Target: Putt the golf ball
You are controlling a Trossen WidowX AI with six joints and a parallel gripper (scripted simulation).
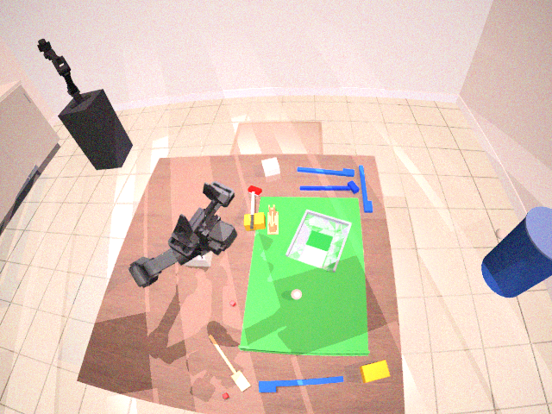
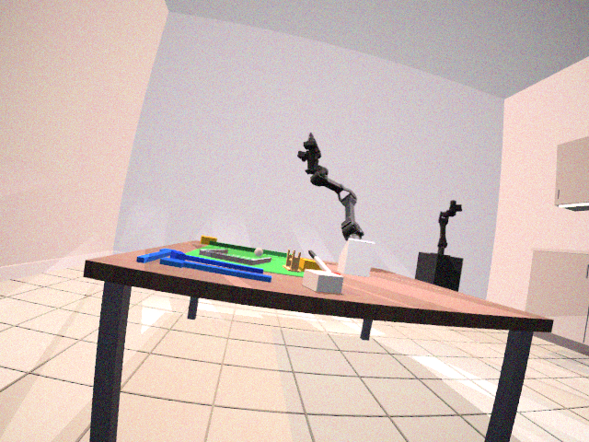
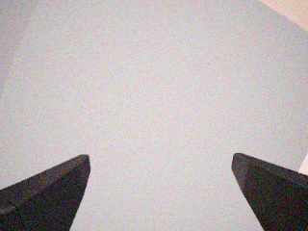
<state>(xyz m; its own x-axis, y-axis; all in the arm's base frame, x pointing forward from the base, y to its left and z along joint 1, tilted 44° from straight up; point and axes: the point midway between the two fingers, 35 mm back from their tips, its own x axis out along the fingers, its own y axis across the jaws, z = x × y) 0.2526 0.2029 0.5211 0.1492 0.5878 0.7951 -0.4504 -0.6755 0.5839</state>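
Now: the white golf ball 66 cm below my gripper tip, 18 cm ahead of it and 4 cm to the left of it. From my gripper tip the other things lie so: green mat (68 cm below, 23 cm ahead, 17 cm to the left); white block (73 cm to the left, 66 cm below, 5 cm ahead).
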